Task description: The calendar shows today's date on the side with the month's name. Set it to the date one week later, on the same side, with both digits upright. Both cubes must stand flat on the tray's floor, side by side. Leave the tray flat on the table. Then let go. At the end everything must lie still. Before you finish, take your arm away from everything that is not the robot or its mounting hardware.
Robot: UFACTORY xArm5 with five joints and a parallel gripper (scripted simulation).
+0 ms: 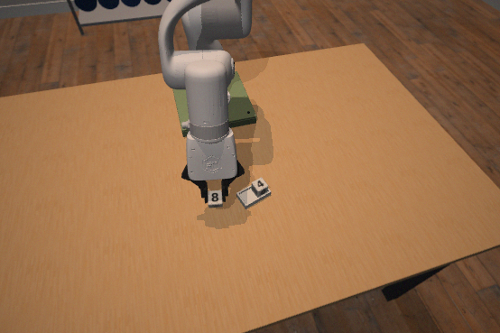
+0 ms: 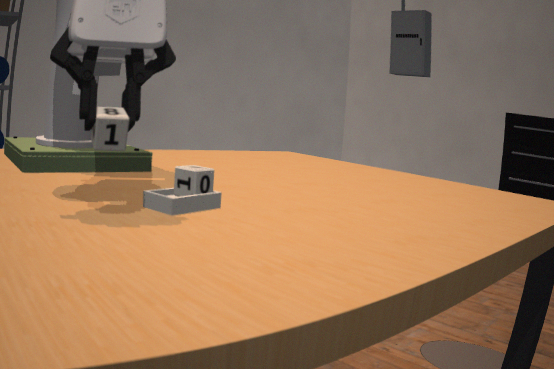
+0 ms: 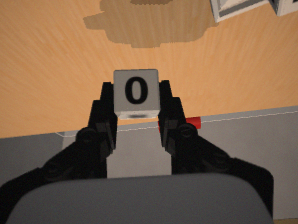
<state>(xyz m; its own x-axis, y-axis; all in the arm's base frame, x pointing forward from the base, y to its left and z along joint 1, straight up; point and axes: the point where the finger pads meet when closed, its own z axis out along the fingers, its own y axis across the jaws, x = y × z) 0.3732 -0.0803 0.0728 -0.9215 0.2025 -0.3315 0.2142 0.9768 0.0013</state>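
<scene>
Now: hand 1 cm short of the digit cube and 2 cm above it. From my hand the other things lie so: tray: 2 cm behind, 10 cm to the left, 9 cm below.
</scene>
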